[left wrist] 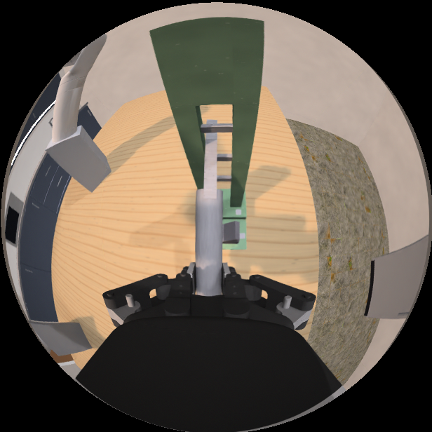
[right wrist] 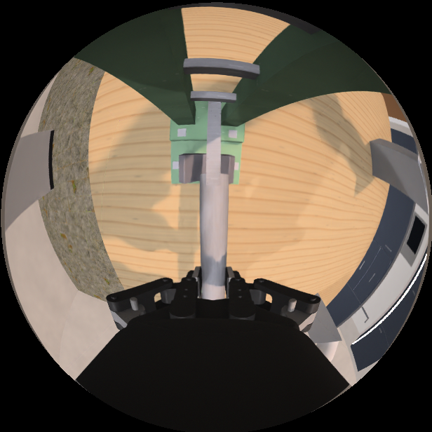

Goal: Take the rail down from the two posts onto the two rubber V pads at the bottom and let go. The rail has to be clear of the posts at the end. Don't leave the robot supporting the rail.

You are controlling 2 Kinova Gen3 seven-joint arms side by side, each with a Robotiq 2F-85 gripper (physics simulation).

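Observation:
The silver rail (left wrist: pixel 210 170) (right wrist: pixel 214 135) has round grey end sections. My left gripper (left wrist: pixel 208 270) is shut on one end section and my right gripper (right wrist: pixel 213 274) is shut on the other. A tall dark green post (left wrist: pixel 207 65) with a slot and grey crossbars (left wrist: pixel 216 128) shows ahead in the left wrist view. In the right wrist view a dark green post (right wrist: pixel 135 65) also has crossbars (right wrist: pixel 221 67). A dark grey V pad (left wrist: pixel 231 232) (right wrist: pixel 191 167) shows near each post's foot, partly hidden by the rail. Whether the rail touches posts or pads cannot be told.
Light green bases (left wrist: pixel 227 199) (right wrist: pixel 180 148) stand on the wooden table (left wrist: pixel 150 225) (right wrist: pixel 300 175). A grey box-shaped thing (left wrist: pixel 80 157) on a pale arm-like part is at the left of the left wrist view. A mottled grey-brown strip (left wrist: pixel 345 225) (right wrist: pixel 67 200) runs along one side.

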